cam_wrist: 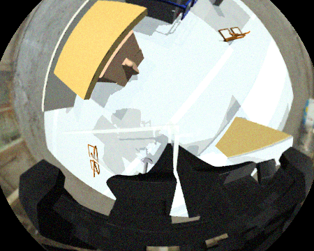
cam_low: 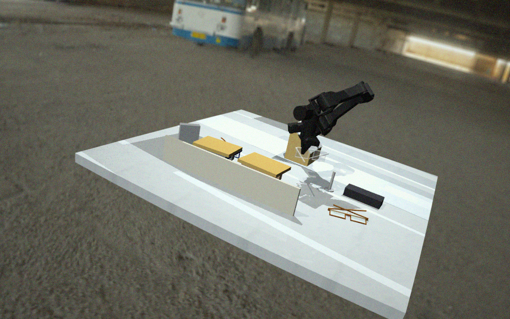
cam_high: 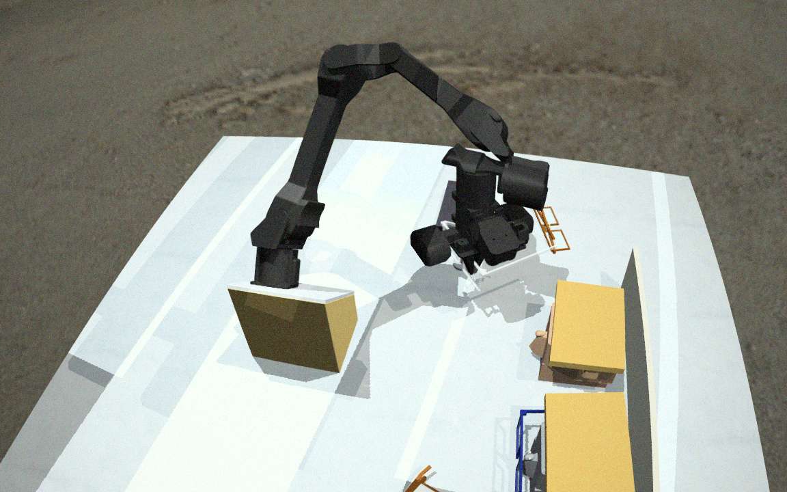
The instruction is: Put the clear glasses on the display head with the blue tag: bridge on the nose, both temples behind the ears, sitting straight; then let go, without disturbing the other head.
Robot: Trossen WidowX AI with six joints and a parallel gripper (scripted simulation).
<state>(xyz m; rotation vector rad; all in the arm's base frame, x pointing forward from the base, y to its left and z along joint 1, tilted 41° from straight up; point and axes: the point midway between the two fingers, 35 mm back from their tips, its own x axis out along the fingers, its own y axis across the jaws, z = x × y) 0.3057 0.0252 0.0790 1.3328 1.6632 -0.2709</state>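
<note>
The post is 2 cm behind my gripper tip, 15 cm to the left of it and 10 cm below it. From my gripper tip the other things lie so: black box (5 cm behind, 29 cm to the left, 10 cm below); then skin-coloured display head (17 cm ahead, 8 cm to the right, 6 cm below); then grey display head (16 cm ahead, 30 cm to the right, 6 cm below).
</note>
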